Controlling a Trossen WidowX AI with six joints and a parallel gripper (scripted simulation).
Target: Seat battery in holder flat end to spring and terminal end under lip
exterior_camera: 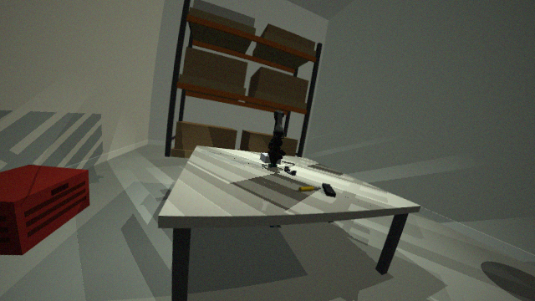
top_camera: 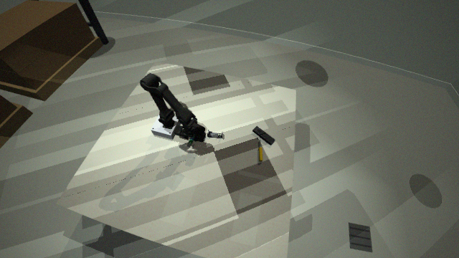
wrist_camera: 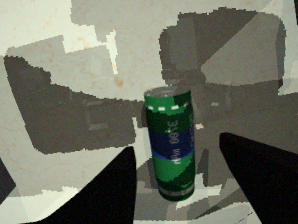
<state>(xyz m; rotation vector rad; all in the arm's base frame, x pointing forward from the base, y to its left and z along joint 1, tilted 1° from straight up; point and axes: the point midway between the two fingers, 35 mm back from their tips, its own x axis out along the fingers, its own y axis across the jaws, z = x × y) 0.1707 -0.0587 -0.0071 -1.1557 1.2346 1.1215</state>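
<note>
Right now my gripper tip is right at the battery. From my gripper tip the other things lie so: flat black block (460 mm ahead, 140 mm to the left); then yellow-handled screwdriver (450 mm ahead, 30 mm to the left).
</note>
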